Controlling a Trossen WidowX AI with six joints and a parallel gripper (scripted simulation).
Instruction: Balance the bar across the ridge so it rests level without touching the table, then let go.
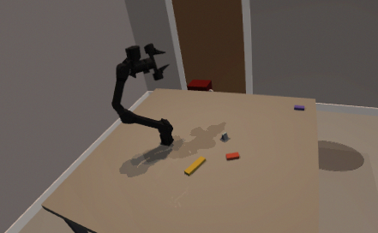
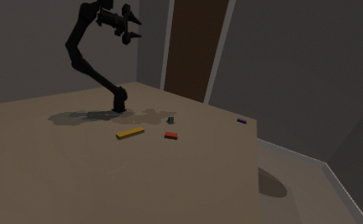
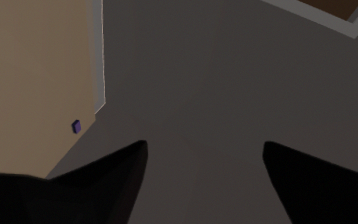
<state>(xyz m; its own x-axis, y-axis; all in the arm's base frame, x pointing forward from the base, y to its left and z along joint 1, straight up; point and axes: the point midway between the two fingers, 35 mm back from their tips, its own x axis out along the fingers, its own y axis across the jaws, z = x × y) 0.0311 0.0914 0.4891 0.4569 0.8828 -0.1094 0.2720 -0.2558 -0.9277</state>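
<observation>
The yellow bar is 48 cm below my gripper tip, 27 cm to the right of it and 20 cm ahead of it. Round my gripper tip: red block (48 cm below, 37 cm ahead, 16 cm to the right); small purple block (69 cm ahead, 48 cm below, 38 cm to the left).
</observation>
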